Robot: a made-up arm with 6 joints. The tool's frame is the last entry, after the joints.
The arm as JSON. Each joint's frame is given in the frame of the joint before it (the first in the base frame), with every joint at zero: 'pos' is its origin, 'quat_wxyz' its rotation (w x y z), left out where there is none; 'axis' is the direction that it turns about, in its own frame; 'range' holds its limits. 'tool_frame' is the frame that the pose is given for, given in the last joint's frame.
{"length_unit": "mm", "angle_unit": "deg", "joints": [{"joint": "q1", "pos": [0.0, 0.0, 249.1], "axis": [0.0, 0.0, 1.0], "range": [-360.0, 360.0]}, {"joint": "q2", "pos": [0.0, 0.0, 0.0], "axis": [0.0, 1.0, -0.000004], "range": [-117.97, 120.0]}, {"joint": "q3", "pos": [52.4, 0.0, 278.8], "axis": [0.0, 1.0, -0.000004], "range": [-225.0, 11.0]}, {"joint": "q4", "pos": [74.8, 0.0, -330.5], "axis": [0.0, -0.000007, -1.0], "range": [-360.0, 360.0]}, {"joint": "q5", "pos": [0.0, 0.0, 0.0], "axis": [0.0, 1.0, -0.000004], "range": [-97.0, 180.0]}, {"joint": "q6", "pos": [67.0, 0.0, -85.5], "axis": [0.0, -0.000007, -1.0], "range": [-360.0, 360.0]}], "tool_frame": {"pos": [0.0, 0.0, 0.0], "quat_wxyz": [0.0, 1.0, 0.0, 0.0]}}
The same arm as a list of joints. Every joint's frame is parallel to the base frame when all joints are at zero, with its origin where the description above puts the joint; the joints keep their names.
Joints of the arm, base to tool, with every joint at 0 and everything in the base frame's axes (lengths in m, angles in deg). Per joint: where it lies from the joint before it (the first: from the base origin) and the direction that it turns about. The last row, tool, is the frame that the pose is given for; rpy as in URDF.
q1: origin 0 0 0.2491 axis 0 0 1
q2: origin 0 0 0 axis 0 1 0
q3: origin 0.0524 0 0.2788 axis 0 1 0
q4: origin 0.0748 0 -0.3305 axis 0 0 -1
q5: origin 0 0 0 axis 0 1 0
q6: origin 0.067 0 -0.0855 axis 0 0 -1
tool: origin 0 0 0 rpy 180 0 0
Joint limits (deg, base to tool): -360..360 -117.97..120 -225..11 -360..360 -97..180 -360..360

